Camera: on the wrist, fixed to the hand. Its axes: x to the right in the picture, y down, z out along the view.
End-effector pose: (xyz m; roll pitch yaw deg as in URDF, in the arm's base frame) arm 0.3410 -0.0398 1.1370 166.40 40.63 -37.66
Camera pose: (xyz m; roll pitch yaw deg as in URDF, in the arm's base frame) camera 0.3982 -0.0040 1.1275 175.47 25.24 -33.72
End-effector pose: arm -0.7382 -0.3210 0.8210 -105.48 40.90 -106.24
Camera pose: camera -0.7606 -0.3767 0.8533 -110.18 35.22 -124.94
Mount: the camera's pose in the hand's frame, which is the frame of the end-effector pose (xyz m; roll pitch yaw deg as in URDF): 0.0240 -0.0596 -0.0227 6.92 15.74 0.10
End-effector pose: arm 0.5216 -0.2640 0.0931 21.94 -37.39 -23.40
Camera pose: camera 0.5447 -0.3250 0.0733 25.61 -22.65 -17.00
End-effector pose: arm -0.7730 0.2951 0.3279 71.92 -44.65 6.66
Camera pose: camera -0.7119 0.3053 0.2994 66.05 -38.15 25.84
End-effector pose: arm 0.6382 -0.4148 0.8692 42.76 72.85 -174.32
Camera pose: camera 0.6827 -0.3819 0.8294 111.03 77.99 -111.35
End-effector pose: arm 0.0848 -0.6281 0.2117 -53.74 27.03 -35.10
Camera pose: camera 0.0844 -0.6933 0.2316 -54.96 35.56 -50.62
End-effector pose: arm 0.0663 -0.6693 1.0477 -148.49 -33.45 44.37
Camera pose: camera 0.0335 -0.6469 1.1031 -133.85 -46.28 32.41
